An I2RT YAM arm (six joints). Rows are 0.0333 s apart.
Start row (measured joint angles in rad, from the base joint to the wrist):
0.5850, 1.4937, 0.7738, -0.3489, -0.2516, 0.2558
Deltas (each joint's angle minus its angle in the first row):
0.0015, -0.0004, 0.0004, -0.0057, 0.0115, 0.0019
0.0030, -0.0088, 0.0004, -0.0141, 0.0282, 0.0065
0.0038, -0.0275, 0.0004, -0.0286, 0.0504, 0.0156
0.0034, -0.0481, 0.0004, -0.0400, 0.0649, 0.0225
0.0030, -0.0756, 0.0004, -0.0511, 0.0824, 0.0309
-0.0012, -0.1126, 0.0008, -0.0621, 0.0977, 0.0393
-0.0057, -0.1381, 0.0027, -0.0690, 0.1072, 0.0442
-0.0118, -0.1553, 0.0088, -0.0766, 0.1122, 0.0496
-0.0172, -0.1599, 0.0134, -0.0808, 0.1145, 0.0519
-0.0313, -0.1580, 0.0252, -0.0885, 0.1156, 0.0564
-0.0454, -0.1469, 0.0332, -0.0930, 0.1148, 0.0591
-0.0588, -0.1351, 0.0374, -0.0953, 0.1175, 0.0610
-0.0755, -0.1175, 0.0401, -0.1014, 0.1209, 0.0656
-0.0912, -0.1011, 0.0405, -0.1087, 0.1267, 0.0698
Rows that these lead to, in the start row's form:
0.5865, 1.4933, 0.7742, -0.3546, -0.2401, 0.2577
0.5880, 1.4849, 0.7742, -0.3630, -0.2234, 0.2623
0.5888, 1.4662, 0.7742, -0.3775, -0.2012, 0.2714
0.5884, 1.4456, 0.7742, -0.3889, -0.1867, 0.2783
0.5880, 1.4181, 0.7742, -0.4000, -0.1692, 0.2867
0.5838, 1.3811, 0.7746, -0.4110, -0.1539, 0.2951
0.5793, 1.3556, 0.7765, -0.4179, -0.1444, 0.3000
0.5732, 1.3384, 0.7826, -0.4255, -0.1394, 0.3054
0.5678, 1.3338, 0.7872, -0.4297, -0.1371, 0.3077
0.5537, 1.3357, 0.7990, -0.4374, -0.1360, 0.3122
0.5396, 1.3468, 0.8070, -0.4419, -0.1368, 0.3149
0.5262, 1.3586, 0.8112, -0.4442, -0.1341, 0.3168
0.5095, 1.3762, 0.8139, -0.4503, -0.1307, 0.3214
0.4938, 1.3926, 0.8143, -0.4576, -0.1249, 0.3256

